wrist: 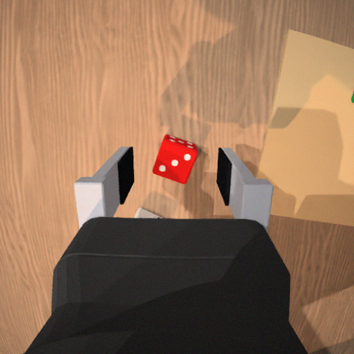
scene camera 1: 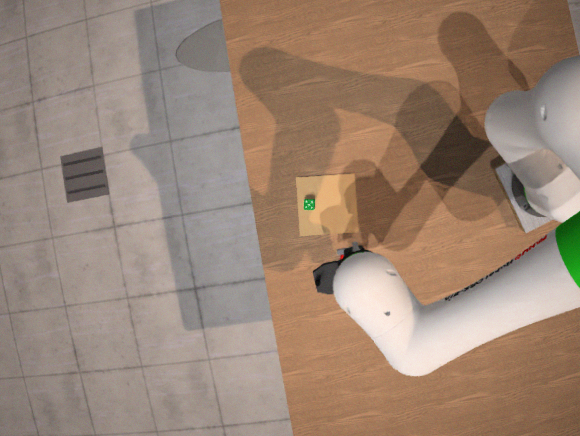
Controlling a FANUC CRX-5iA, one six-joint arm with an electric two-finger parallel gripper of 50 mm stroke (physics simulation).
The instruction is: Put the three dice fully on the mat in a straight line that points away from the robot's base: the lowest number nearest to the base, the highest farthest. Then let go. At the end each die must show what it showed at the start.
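The tan mat (scene camera 1: pixel 345 186) (wrist: pixel 310 65) lies on the table. A green die (scene camera 1: pixel 309 204), five up, sits on its far part; its edge (wrist: pixel 352 97) shows at the right of the wrist view. A red die (wrist: pixel 175 162) (scene camera 1: pixel 342 257) with three up is on the wood beside the mat, turned slightly against the fingers. My gripper (scene camera 1: pixel 348 250) (wrist: pixel 175 164) is open and empty; in the wrist view the red die appears between the fingers, touching neither. A whitish piece (wrist: pixel 147 214), perhaps the third die, is mostly hidden by the gripper body.
The arm (scene camera 1: pixel 480 305) reaches in from the base side at the right and covers part of the table (scene camera 1: pixel 425 405). The table's far edge runs left of the mat, with the tiled floor (scene camera 1: pixel 120 260) beyond. Arm shadows cross the table and mat.
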